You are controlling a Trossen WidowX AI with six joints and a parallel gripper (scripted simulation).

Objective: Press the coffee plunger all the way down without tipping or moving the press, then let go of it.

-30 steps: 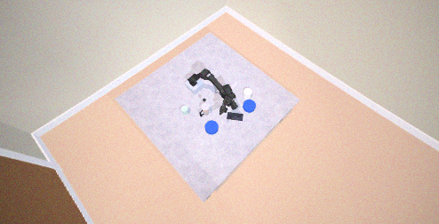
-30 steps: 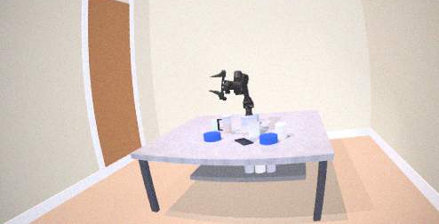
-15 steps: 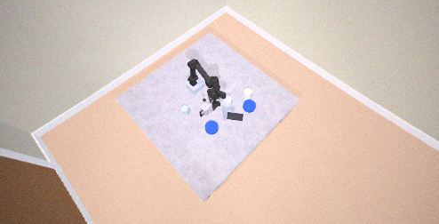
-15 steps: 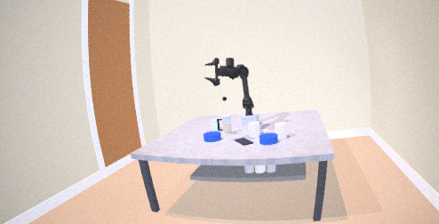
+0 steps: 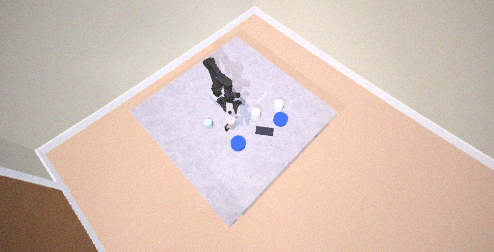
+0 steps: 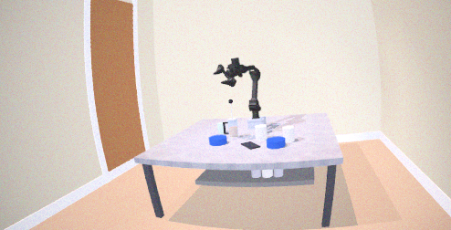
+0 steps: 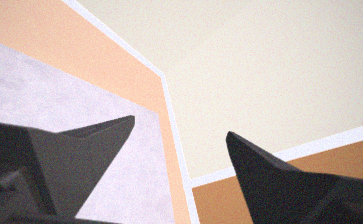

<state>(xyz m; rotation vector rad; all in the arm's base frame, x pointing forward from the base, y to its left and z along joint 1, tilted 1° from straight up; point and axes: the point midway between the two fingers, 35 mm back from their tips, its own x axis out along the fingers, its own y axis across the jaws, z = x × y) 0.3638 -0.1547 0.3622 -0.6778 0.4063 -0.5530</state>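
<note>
The coffee press lies 31 cm below my gripper tip, 9 cm behind it and 4 cm to the left of it. From my gripper tip the other things lie so: flat black slab (43 cm below, 22 cm to the left, 14 cm ahead).
</note>
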